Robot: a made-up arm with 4 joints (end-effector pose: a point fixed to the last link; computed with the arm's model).
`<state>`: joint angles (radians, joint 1 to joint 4).
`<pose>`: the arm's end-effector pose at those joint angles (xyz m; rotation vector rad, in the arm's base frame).
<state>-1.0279 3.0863 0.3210 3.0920</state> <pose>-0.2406 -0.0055 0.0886 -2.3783 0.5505 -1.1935</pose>
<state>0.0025 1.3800 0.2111 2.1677</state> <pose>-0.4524 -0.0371 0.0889 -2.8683 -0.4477 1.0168</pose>
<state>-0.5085 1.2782 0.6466 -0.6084</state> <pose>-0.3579 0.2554 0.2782 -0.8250 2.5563 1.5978</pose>
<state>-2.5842 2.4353 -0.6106 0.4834</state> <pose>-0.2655 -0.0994 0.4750 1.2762 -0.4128 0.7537</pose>
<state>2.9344 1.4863 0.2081 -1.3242</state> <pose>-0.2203 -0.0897 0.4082 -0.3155 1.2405 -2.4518</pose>
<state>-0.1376 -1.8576 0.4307 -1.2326</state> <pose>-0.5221 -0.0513 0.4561 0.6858 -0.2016 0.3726</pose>
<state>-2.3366 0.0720 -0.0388 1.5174</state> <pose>-0.5968 0.1435 0.1785 -0.8385 -1.9394 0.7935</pose>
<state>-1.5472 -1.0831 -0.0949 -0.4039</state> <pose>-0.5617 -0.0741 0.3362 1.3808 -0.1077 -1.1593</pose>
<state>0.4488 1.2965 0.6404 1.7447</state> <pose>-0.4544 -0.0752 0.3131 2.0929 -0.3166 -1.1077</pose>
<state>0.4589 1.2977 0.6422 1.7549</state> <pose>-0.4530 -0.0763 0.3151 2.0840 -0.3089 -1.1036</pose>
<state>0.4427 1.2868 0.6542 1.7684</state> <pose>-0.4493 -0.0775 0.3171 2.0795 -0.2767 -1.1180</pose>
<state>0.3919 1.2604 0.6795 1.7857</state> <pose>-0.4422 -0.0792 0.3188 2.0807 -0.2113 -1.1543</pose>
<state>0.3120 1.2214 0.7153 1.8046</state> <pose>-0.4319 -0.0814 0.3193 2.0869 -0.1159 -1.2042</pose>
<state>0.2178 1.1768 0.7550 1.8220</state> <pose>-0.4197 -0.0837 0.3180 2.0958 -0.0038 -1.2542</pose>
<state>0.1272 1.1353 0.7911 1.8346</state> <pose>-0.4079 -0.0856 0.3151 2.1055 0.1037 -1.2934</pose>
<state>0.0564 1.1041 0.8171 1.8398</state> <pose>-0.3992 -0.0864 0.3117 2.1151 0.1842 -1.3181</pose>
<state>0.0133 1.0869 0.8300 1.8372</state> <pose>-0.3953 -0.0864 0.3090 2.1247 0.2253 -1.3310</pose>
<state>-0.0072 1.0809 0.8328 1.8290</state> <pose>-0.3952 -0.0858 0.3072 2.1341 0.2340 -1.3369</pose>
